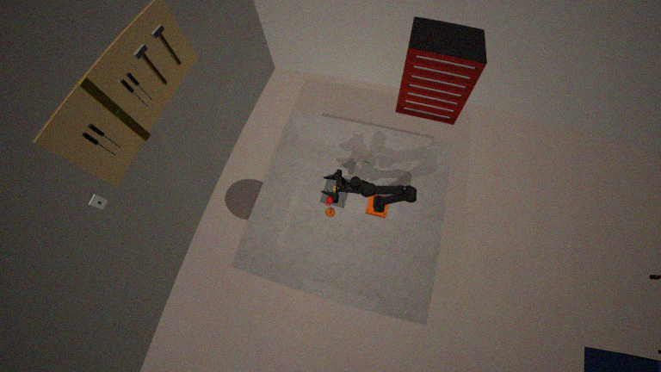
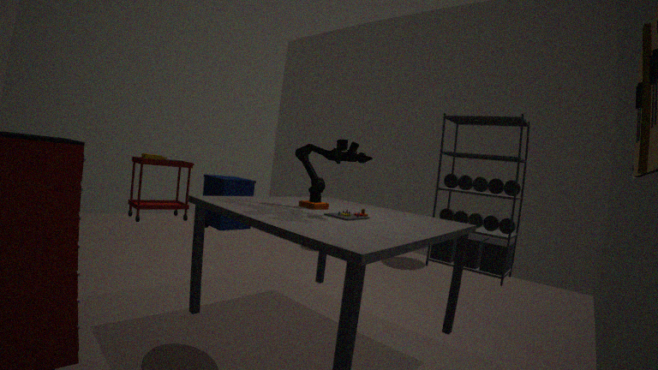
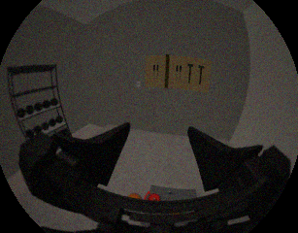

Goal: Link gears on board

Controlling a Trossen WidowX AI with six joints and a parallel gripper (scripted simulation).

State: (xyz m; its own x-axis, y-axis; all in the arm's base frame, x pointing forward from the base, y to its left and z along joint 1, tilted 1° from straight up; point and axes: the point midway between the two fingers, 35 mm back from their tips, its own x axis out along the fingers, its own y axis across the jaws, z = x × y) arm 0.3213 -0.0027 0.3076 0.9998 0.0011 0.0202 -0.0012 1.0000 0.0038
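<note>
My gripper tip is now 33 cm above the orange gear, 6 cm to the right of it and 3 cm past it. The rest, counted from my gripper tip: yellow gear 33 cm below, 11 cm to the right, 5 cm behind; then red arrow 34 cm below, 1 cm to the left.
</note>
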